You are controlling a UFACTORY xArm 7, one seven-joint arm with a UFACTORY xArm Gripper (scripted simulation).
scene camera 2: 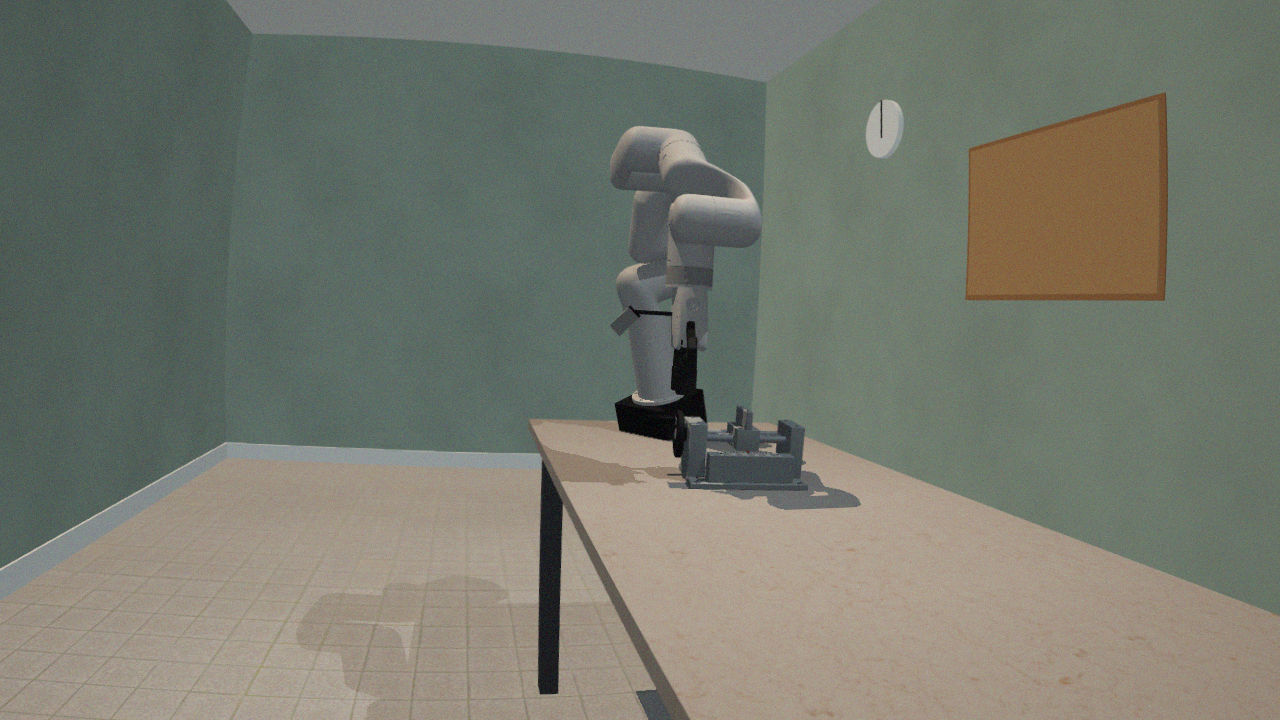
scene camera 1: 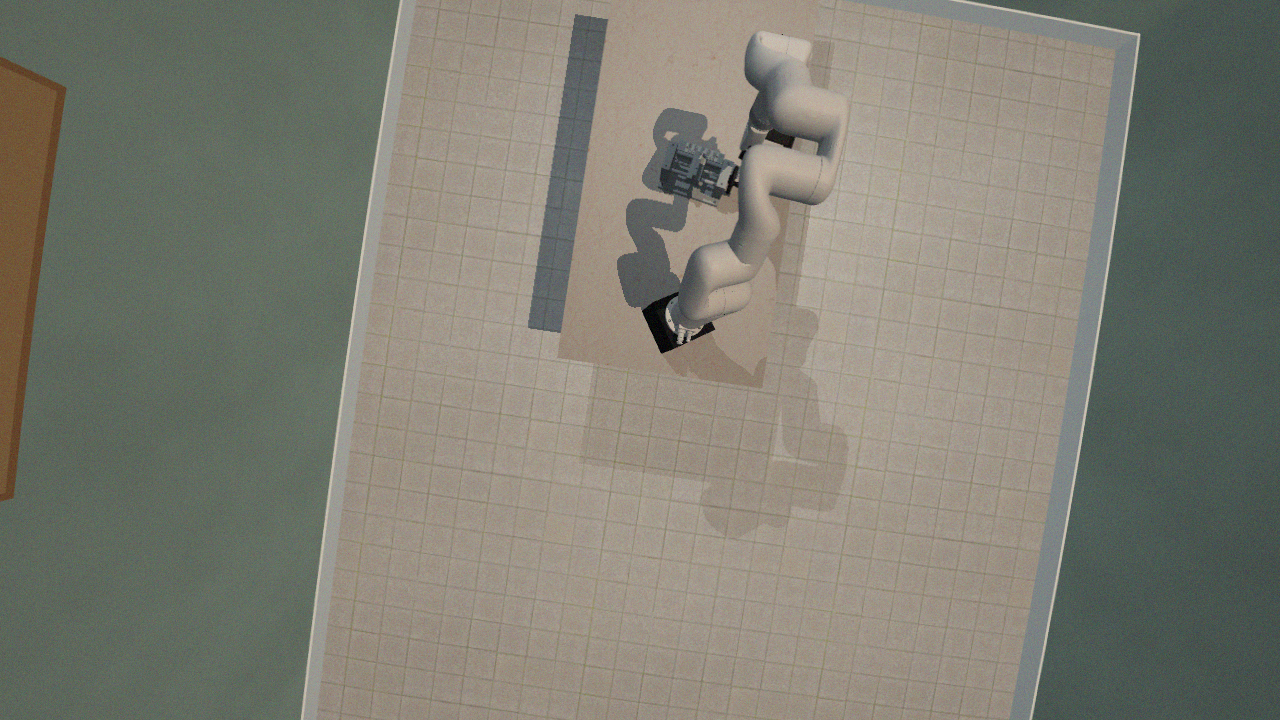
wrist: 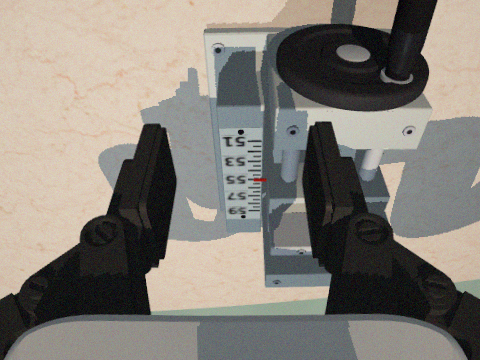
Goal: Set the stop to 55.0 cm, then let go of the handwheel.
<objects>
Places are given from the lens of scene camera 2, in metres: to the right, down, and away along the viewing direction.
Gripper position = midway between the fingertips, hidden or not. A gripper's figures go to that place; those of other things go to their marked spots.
gripper (scene camera 2: 682, 392): 0.07, 0.05, 1.10
black handwheel (scene camera 2: 679, 423): 0.07, 0.11, 1.13
</objects>
